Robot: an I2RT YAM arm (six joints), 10 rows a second.
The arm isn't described. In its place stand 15 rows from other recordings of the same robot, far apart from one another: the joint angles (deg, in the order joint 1, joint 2, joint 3, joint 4, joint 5, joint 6), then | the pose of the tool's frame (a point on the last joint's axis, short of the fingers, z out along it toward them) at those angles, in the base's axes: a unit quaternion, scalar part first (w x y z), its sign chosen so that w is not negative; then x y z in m.
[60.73, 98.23, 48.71, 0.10, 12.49, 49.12] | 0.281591, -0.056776, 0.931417, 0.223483, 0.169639, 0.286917, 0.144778
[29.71, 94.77, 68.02, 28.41, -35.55, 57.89] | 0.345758, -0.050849, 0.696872, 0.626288, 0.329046, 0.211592, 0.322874
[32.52, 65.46, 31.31, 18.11, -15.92, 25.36] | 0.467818, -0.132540, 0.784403, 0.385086, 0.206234, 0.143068, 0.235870
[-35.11, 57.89, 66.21, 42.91, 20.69, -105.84] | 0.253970, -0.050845, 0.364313, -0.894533, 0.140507, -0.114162, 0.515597
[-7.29, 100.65, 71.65, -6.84, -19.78, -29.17] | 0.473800, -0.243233, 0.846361, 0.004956, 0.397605, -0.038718, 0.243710
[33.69, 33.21, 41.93, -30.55, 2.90, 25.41] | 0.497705, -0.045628, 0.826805, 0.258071, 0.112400, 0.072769, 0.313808
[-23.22, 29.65, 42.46, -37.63, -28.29, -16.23] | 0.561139, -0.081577, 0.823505, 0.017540, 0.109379, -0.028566, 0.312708
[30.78, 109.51, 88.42, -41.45, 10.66, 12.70] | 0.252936, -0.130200, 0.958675, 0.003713, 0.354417, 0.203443, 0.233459
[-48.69, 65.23, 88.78, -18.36, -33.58, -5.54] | 0.718010, 0.039054, 0.678818, -0.148807, 0.155560, -0.147179, 0.515481
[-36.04, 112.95, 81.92, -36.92, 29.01, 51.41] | 0.216354, 0.691431, 0.653612, -0.218875, 0.315936, -0.251229, 0.184281
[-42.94, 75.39, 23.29, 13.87, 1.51, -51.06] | 0.289042, -0.057954, 0.897744, -0.327342, 0.173109, -0.162369, 0.144682
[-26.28, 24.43, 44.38, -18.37, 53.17, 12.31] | 0.598298, 0.508809, 0.482545, -0.387691, 0.063387, -0.063079, 0.365309
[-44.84, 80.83, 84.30, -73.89, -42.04, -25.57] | 0.333468, 0.093827, 0.917095, 0.197315, 0.195857, -0.161145, 0.354215
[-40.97, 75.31, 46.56, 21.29, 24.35, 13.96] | 0.589926, 0.462282, 0.587739, -0.304704, 0.218584, -0.209251, 0.289815
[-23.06, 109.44, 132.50, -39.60, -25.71, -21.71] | 0.607027, -0.123841, 0.782888, -0.057168, 0.384642, -0.146961, 0.483423
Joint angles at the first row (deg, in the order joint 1, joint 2, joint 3, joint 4, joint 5, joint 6):
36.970, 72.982, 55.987, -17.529, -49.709, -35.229
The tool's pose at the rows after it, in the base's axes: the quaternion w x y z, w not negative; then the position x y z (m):
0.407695, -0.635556, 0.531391, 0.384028, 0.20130, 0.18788, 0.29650
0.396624, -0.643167, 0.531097, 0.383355, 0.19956, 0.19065, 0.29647
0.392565, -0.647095, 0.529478, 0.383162, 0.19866, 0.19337, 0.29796
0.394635, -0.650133, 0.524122, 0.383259, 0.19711, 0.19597, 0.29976
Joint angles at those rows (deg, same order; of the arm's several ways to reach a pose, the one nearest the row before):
37.311, 73.176, 56.411, -18.970, -50.357, -35.801
38.014, 73.704, 57.366, -21.258, -50.086, -36.992
38.595, 74.074, 58.143, -22.192, -49.838, -37.355
39.231, 74.086, 58.407, -21.897, -49.659, -37.354

